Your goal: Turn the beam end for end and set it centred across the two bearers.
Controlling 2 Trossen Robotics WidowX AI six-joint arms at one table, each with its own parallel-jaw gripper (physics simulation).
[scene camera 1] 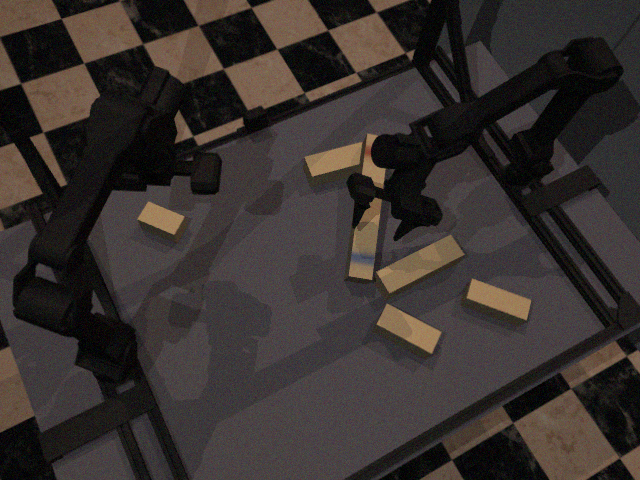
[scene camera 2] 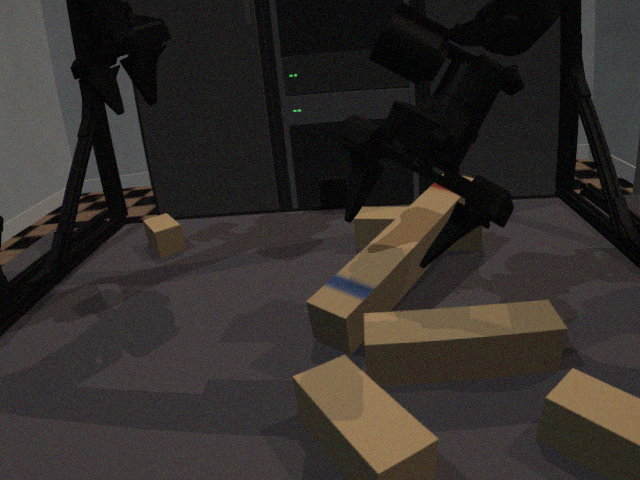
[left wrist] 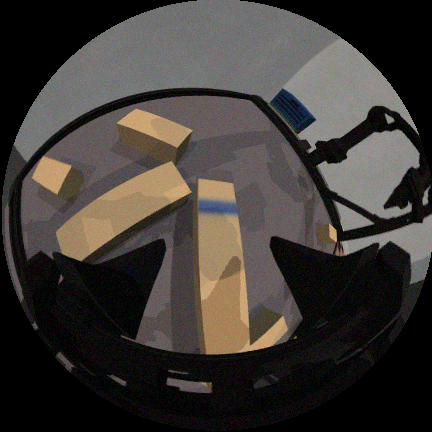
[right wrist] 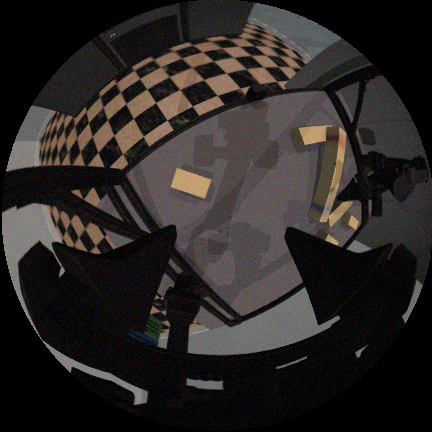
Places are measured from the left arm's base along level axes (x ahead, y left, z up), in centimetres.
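Where they show: left gripper, between the fingertips: [scene camera 1: 374,233] [scene camera 2: 383,243] [left wrist: 218,243] [right wrist: 339,199]; right gripper, between the fingertips: [scene camera 1: 172,190] [scene camera 2: 136,109] [left wrist: 385,205] [right wrist: 232,231]; left arm's base, origin of its link: [scene camera 1: 518,175] [right wrist: 360,160]; right arm's base, origin of its link: [scene camera 1: 116,367] [left wrist: 309,160] [right wrist: 185,280].
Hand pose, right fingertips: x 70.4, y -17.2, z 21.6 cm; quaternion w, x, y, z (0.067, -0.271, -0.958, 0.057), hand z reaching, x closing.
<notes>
Each offset is from my right fingertips to the top centre of the thing.
The wooden beam [scene camera 1: 364,242] [scene camera 2: 361,268] [left wrist: 215,280] [right wrist: 327,175] has a blue band at its near end and a red band at its far end. It appears tilted, the red end up on the far bearer {dx -37.8, dy -2.1, dz -18.8 cm} [scene camera 1: 333,161] [scene camera 2: 372,214], the blue end low beside the left end of the near bearer {dx -38.8, dy +25.8, dz -18.8 cm} [scene camera 1: 419,264] [scene camera 2: 460,330] [left wrist: 120,215]. My left gripper [scene camera 1: 376,231] [scene camera 2: 386,241] [left wrist: 218,243] is open, its fingers apart on either side of the beam's middle. My right gripper [scene camera 2: 136,107] [right wrist: 232,231] is open and empty, raised at the left. The left arm partly hides the red end.
A small block {dx +2.7, dy -5.9, dz -19.1 cm} [scene camera 1: 161,219] [scene camera 2: 164,232] [right wrist: 191,183] lies at the left. One short block {dx -29.5, dy +36.0, dz -18.5 cm} [scene camera 1: 408,329] [scene camera 2: 361,413] [left wrist: 155,130] lies in front of the near bearer, another {dx -48.7, dy +39.0, dz -19.1 cm} [scene camera 1: 497,300] [scene camera 2: 599,413] [left wrist: 52,175] to its right. Dark frame rails edge the table.
</notes>
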